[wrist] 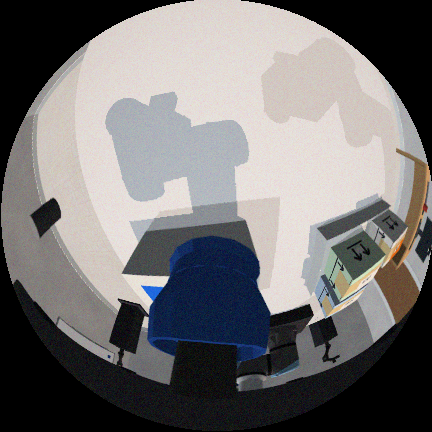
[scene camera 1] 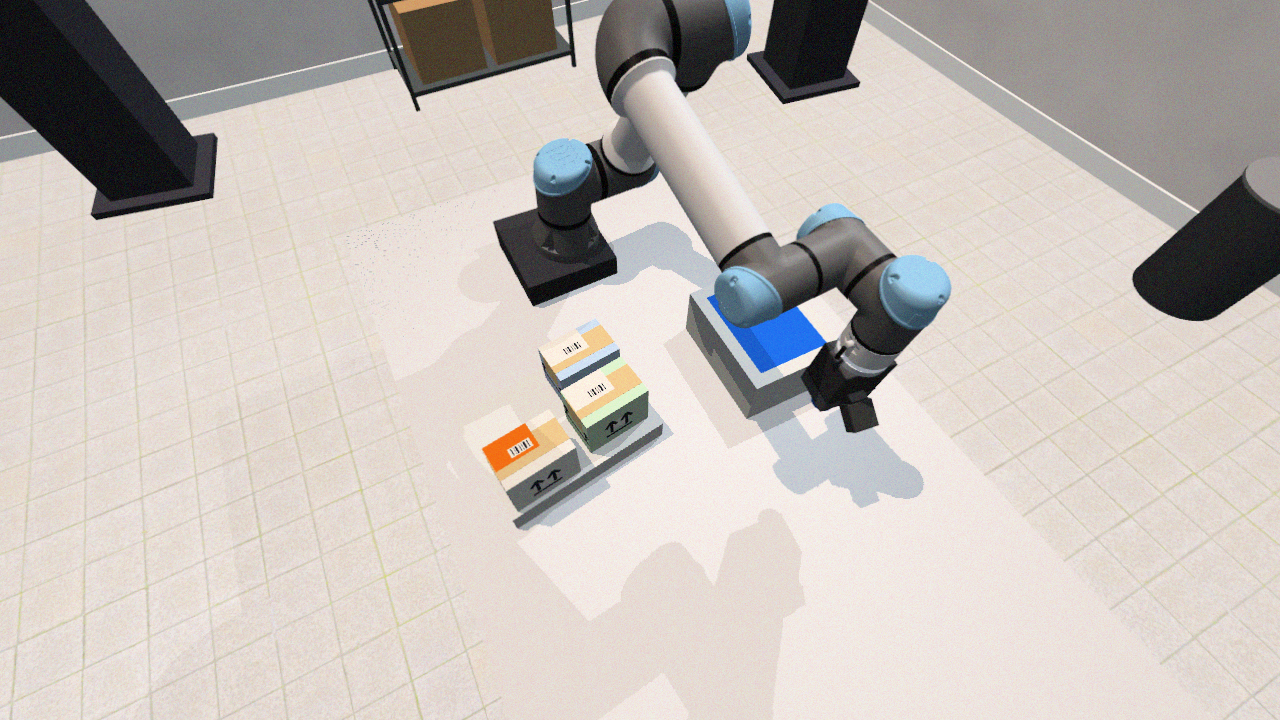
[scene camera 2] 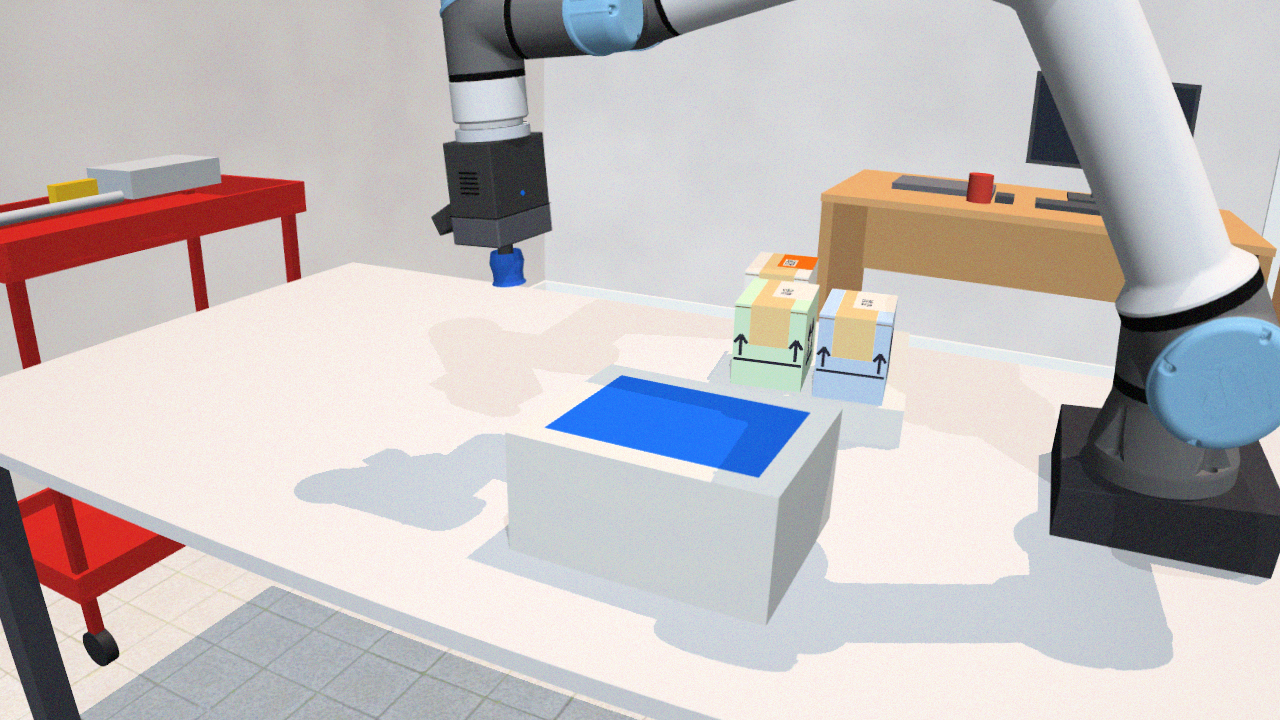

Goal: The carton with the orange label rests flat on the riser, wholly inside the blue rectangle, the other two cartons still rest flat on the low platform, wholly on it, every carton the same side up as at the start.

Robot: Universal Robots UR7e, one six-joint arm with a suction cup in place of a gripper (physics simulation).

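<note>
The white carton with the orange label stands flat at one end of the low grey platform. The green-edged carton and the blue-edged carton also stand upright on it. The pale riser bears the blue rectangle, with no carton on it. My blue suction cup is open and empty, raised above the table near the riser. The tool hides the cup in scene camera 1.
The black robot base stands on the same table, near the blue-edged carton and the riser. A red cart and a wooden desk stand beyond the table. The arm's elbow and wrist reach over the riser in scene camera 1.
</note>
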